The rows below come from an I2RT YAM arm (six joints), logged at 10 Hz.
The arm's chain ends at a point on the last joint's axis. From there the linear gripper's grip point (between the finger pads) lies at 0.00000 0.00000 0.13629 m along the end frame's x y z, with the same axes.
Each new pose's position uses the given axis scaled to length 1; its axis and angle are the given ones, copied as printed.
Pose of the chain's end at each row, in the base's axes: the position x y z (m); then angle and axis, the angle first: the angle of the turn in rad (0 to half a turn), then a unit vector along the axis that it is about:
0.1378 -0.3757 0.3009 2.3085 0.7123 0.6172 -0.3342
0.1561 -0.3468 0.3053 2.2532 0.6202 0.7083 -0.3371
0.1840 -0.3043 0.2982 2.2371 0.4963 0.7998 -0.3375
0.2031 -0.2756 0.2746 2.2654 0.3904 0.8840 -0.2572
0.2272 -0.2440 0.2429 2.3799 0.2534 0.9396 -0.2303
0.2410 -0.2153 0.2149 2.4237 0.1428 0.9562 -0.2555
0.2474 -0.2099 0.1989 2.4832 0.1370 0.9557 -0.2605
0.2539 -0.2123 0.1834 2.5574 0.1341 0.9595 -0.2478
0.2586 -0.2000 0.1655 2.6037 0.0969 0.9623 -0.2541
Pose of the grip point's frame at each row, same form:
0.1458 -0.4946 0.2347 2.3085 0.7123 0.6172 -0.3342
0.1846 -0.4655 0.2446 2.2532 0.6202 0.7083 -0.3371
0.2328 -0.4170 0.2391 2.2371 0.4963 0.7998 -0.3375
0.2732 -0.3673 0.2021 2.2654 0.3904 0.8840 -0.2572
0.3019 -0.3187 0.1567 2.3799 0.2534 0.9396 -0.2303
0.3180 -0.2865 0.1278 2.4237 0.1428 0.9562 -0.2555
0.3184 -0.2821 0.1077 2.4832 0.1370 0.9557 -0.2605
0.3177 -0.2818 0.0851 2.5574 0.1341 0.9595 -0.2478
0.3196 -0.2687 0.0648 2.6037 0.0969 0.9623 -0.2541

